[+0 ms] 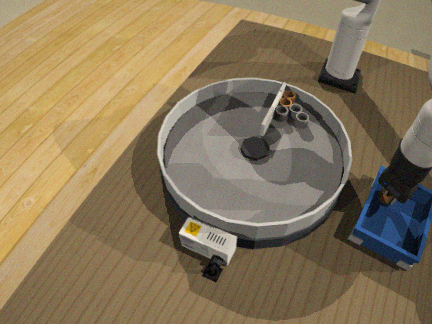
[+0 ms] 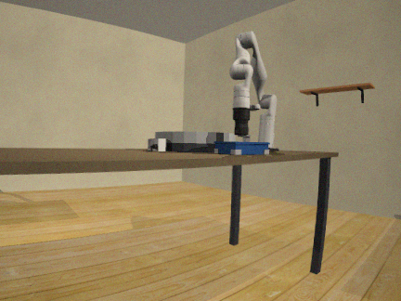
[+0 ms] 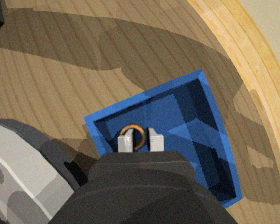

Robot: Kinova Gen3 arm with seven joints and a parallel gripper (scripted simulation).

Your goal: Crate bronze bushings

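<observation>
My hand is 5 cm short of the blue crate, 2 cm to the right of it and 1 cm above it. The rest, counted from my hand: turning table 33 cm to the right, 3 cm ahead, 2 cm above.
</observation>
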